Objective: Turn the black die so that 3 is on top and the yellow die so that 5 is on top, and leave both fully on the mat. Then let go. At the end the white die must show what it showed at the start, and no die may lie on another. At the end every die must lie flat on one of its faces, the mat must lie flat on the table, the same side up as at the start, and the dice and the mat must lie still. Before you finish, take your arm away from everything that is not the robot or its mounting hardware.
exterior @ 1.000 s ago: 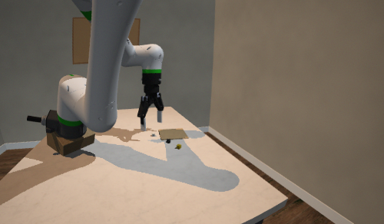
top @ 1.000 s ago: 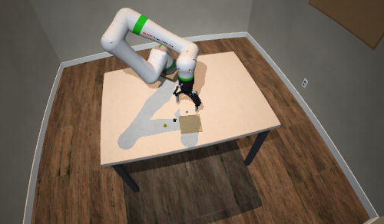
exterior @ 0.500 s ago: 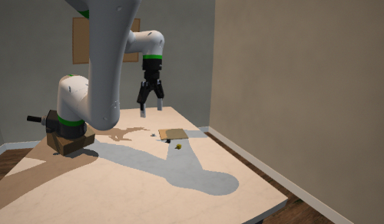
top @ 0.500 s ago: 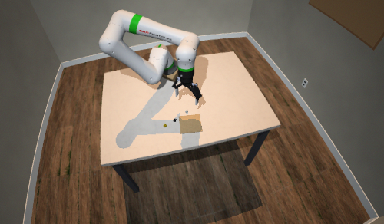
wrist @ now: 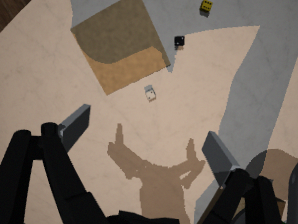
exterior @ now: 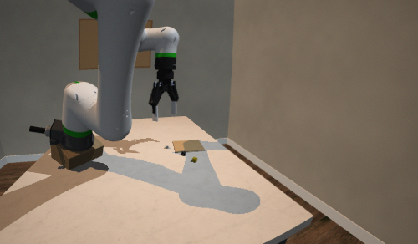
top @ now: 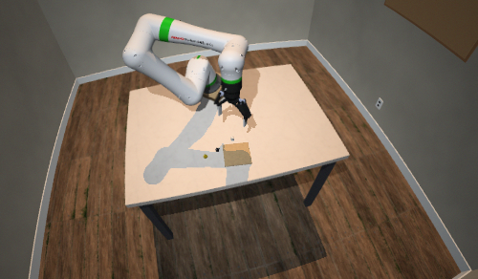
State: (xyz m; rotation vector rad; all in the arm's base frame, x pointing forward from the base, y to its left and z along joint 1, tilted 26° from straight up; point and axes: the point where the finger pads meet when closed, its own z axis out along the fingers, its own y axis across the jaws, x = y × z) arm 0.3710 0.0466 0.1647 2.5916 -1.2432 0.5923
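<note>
The black die lies 150 mm below my hand, 110 mm to the right of it and 40 mm ahead of it. Round my hand: tan mat: 160 mm below, 110 mm ahead, 20 mm to the right; then white die: 150 mm below; then yellow die: 180 mm to the right, 150 mm below, 60 mm ahead.
</note>
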